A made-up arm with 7 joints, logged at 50 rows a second.
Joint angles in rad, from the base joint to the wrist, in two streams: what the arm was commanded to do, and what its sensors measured. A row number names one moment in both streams.
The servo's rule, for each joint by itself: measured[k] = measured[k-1] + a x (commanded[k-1-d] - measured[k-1]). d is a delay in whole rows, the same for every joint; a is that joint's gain. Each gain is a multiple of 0.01, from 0.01 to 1. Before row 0 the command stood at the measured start. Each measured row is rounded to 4 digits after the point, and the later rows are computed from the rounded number. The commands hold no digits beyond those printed.
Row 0, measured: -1.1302 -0.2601 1.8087 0.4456 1.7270 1.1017 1.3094
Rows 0 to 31, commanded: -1.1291 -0.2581 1.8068 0.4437 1.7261 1.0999 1.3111; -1.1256 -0.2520 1.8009 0.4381 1.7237 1.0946 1.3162; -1.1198 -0.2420 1.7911 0.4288 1.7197 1.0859 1.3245; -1.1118 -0.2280 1.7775 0.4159 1.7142 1.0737 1.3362; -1.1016 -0.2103 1.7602 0.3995 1.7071 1.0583 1.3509; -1.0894 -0.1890 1.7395 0.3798 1.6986 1.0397 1.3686; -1.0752 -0.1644 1.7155 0.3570 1.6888 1.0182 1.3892; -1.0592 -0.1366 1.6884 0.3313 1.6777 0.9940 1.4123; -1.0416 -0.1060 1.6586 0.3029 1.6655 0.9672 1.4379; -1.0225 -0.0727 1.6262 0.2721 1.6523 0.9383 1.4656; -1.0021 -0.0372 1.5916 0.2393 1.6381 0.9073 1.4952; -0.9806 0.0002 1.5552 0.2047 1.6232 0.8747 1.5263; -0.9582 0.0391 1.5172 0.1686 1.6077 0.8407 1.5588; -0.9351 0.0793 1.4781 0.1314 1.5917 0.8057 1.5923; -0.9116 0.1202 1.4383 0.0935 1.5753 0.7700 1.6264; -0.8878 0.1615 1.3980 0.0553 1.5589 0.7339 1.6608; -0.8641 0.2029 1.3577 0.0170 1.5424 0.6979 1.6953; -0.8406 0.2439 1.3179 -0.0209 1.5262 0.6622 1.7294; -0.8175 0.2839 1.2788 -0.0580 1.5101 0.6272 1.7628; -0.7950 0.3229 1.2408 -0.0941 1.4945 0.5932 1.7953; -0.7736 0.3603 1.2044 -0.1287 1.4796 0.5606 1.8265; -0.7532 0.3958 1.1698 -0.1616 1.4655 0.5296 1.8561; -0.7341 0.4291 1.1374 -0.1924 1.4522 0.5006 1.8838; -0.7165 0.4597 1.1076 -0.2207 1.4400 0.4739 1.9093; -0.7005 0.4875 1.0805 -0.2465 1.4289 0.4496 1.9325; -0.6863 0.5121 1.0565 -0.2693 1.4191 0.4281 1.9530; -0.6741 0.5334 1.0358 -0.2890 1.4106 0.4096 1.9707; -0.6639 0.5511 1.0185 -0.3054 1.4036 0.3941 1.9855; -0.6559 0.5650 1.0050 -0.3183 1.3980 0.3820 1.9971; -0.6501 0.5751 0.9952 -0.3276 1.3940 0.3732 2.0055; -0.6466 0.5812 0.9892 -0.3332 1.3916 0.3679 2.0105; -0.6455 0.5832 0.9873 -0.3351 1.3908 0.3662 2.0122
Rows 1 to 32, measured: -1.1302 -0.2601 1.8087 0.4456 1.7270 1.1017 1.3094; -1.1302 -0.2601 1.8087 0.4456 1.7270 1.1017 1.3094; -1.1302 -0.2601 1.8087 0.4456 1.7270 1.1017 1.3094; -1.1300 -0.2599 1.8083 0.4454 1.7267 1.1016 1.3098; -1.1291 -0.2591 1.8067 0.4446 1.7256 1.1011 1.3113; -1.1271 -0.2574 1.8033 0.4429 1.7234 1.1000 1.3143; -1.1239 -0.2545 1.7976 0.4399 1.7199 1.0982 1.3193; -1.1192 -0.2501 1.7894 0.4355 1.7150 1.0954 1.3266; -1.1129 -0.2440 1.7784 0.4294 1.7088 1.0915 1.3363; -1.1050 -0.2360 1.7646 0.4214 1.7012 1.0864 1.3485; -1.0954 -0.2261 1.7478 0.4115 1.6923 1.0799 1.3632; -1.0841 -0.2141 1.7282 0.3996 1.6821 1.0720 1.3804; -1.0712 -0.2000 1.7058 0.3856 1.6708 1.0626 1.4000; -1.0567 -0.1837 1.6807 0.3695 1.6584 1.0517 1.4219; -1.0407 -0.1653 1.6531 0.3514 1.6450 1.0393 1.4459; -1.0234 -0.1449 1.6232 0.3313 1.6308 1.0254 1.4719; -1.0049 -0.1225 1.5913 0.3093 1.6159 1.0100 1.4996; -0.9853 -0.0982 1.5576 0.2856 1.6005 0.9932 1.5288; -0.9648 -0.0722 1.5225 0.2603 1.5847 0.9750 1.5592; -0.9437 -0.0447 1.4862 0.2335 1.5686 0.9556 1.5905; -0.9220 -0.0158 1.4492 0.2055 1.5525 0.9351 1.6224; -0.9001 0.0142 1.4117 0.1765 1.5364 0.9135 1.6547; -0.8780 0.0451 1.3741 0.1467 1.5205 0.8911 1.6870; -0.8561 0.0766 1.3368 0.1164 1.5050 0.8680 1.7191; -0.8345 0.1085 1.3001 0.0858 1.4900 0.8443 1.7506; -0.8134 0.1406 1.2643 0.0552 1.4756 0.8202 1.7812; -0.7931 0.1725 1.2298 0.0249 1.4621 0.7960 1.8107; -0.7737 0.2040 1.1970 -0.0050 1.4495 0.7718 1.8387; -0.7553 0.2348 1.1661 -0.0341 1.4379 0.7477 1.8650; -0.7382 0.2647 1.1374 -0.0621 1.4275 0.7240 1.8893; -0.7226 0.2933 1.1112 -0.0889 1.4184 0.7009 1.9114; -0.7086 0.3205 1.0878 -0.1141 1.4106 0.6786 1.9311
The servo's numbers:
d 3
a 0.21 0.10 0.22 0.11 0.38 0.07 0.23

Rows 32 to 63, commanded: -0.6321 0.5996 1.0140 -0.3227 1.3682 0.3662 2.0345; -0.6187 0.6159 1.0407 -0.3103 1.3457 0.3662 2.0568; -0.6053 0.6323 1.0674 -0.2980 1.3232 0.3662 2.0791; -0.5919 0.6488 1.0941 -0.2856 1.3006 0.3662 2.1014; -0.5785 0.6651 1.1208 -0.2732 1.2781 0.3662 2.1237; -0.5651 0.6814 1.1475 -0.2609 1.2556 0.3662 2.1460; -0.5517 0.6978 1.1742 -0.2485 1.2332 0.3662 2.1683; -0.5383 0.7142 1.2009 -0.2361 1.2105 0.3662 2.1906; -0.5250 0.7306 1.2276 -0.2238 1.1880 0.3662 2.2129; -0.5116 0.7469 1.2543 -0.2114 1.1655 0.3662 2.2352; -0.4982 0.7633 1.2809 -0.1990 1.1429 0.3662 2.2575; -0.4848 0.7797 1.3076 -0.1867 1.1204 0.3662 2.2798; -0.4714 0.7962 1.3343 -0.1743 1.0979 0.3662 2.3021; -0.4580 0.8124 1.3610 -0.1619 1.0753 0.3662 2.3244; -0.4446 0.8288 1.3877 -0.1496 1.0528 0.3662 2.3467; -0.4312 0.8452 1.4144 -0.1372 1.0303 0.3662 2.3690; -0.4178 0.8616 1.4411 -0.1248 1.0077 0.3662 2.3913; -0.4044 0.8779 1.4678 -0.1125 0.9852 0.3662 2.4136; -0.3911 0.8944 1.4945 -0.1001 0.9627 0.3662 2.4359; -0.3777 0.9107 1.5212 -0.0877 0.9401 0.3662 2.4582; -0.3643 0.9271 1.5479 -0.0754 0.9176 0.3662 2.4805; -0.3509 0.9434 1.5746 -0.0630 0.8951 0.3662 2.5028; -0.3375 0.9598 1.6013 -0.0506 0.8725 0.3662 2.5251; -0.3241 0.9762 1.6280 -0.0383 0.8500 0.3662 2.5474; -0.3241 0.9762 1.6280 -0.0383 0.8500 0.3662 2.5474; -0.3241 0.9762 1.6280 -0.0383 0.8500 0.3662 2.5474; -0.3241 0.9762 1.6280 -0.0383 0.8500 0.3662 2.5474; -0.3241 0.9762 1.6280 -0.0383 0.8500 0.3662 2.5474; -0.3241 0.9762 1.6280 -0.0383 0.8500 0.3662 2.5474; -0.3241 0.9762 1.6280 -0.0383 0.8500 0.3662 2.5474; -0.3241 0.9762 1.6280 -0.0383 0.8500 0.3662 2.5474; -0.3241 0.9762 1.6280 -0.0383 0.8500 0.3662 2.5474
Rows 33 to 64, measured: -0.6963 0.3460 1.0674 -0.1376 1.4043 0.6572 1.9482; -0.6859 0.3695 1.0502 -0.1591 1.3995 0.6369 1.9625; -0.6774 0.3909 1.0364 -0.1785 1.3962 0.6180 1.9739; -0.6679 0.4118 1.0315 -0.1944 1.3856 0.6004 1.9878; -0.6576 0.4322 1.0335 -0.2071 1.3704 0.5840 2.0037; -0.6466 0.4522 1.0410 -0.2171 1.3525 0.5688 2.0210; -0.6351 0.4719 1.0527 -0.2246 1.3328 0.5546 2.0395; -0.6232 0.4912 1.0677 -0.2299 1.3120 0.5414 2.0589; -0.6110 0.5102 1.0853 -0.2333 1.2906 0.5291 2.0789; -0.5985 0.5290 1.1049 -0.2350 1.2688 0.5177 2.0995; -0.5859 0.5475 1.1260 -0.2351 1.2466 0.5071 2.1205; -0.5731 0.5658 1.1484 -0.2339 1.2243 0.4972 2.1418; -0.5602 0.5839 1.1717 -0.2314 1.2020 0.4880 2.1633; -0.5472 0.6018 1.1957 -0.2278 1.1795 0.4795 2.1850; -0.5341 0.6196 1.2203 -0.2233 1.1570 0.4716 2.2068; -0.5209 0.6373 1.2454 -0.2179 1.1345 0.4642 2.2287; -0.5077 0.6548 1.2708 -0.2117 1.1120 0.4573 2.2507; -0.4944 0.6722 1.2965 -0.2049 1.0895 0.4509 2.2728; -0.4811 0.6895 1.3224 -0.1975 1.0670 0.4450 2.2949; -0.4678 0.7067 1.3485 -0.1895 1.0445 0.4395 2.3171; -0.4545 0.7238 1.3747 -0.1810 1.0220 0.4344 2.3393; -0.4412 0.7409 1.4011 -0.1721 0.9995 0.4296 2.3615; -0.4279 0.7579 1.4275 -0.1628 0.9769 0.4252 2.3837; -0.4145 0.7748 1.4540 -0.1532 0.9544 0.4211 2.4060; -0.4011 0.7917 1.4805 -0.1433 0.9319 0.4173 2.4283; -0.3877 0.8085 1.5071 -0.1331 0.9093 0.4137 2.4506; -0.3743 0.8253 1.5337 -0.1227 0.8868 0.4104 2.4729; -0.3638 0.8404 1.5544 -0.1134 0.8728 0.4073 2.4900; -0.3555 0.8540 1.5706 -0.1051 0.8641 0.4044 2.5032; -0.3489 0.8662 1.5832 -0.0978 0.8587 0.4017 2.5134; -0.3437 0.8772 1.5931 -0.0913 0.8554 0.3992 2.5212; -0.3396 0.8871 1.6008 -0.0855 0.8533 0.3969 2.5272
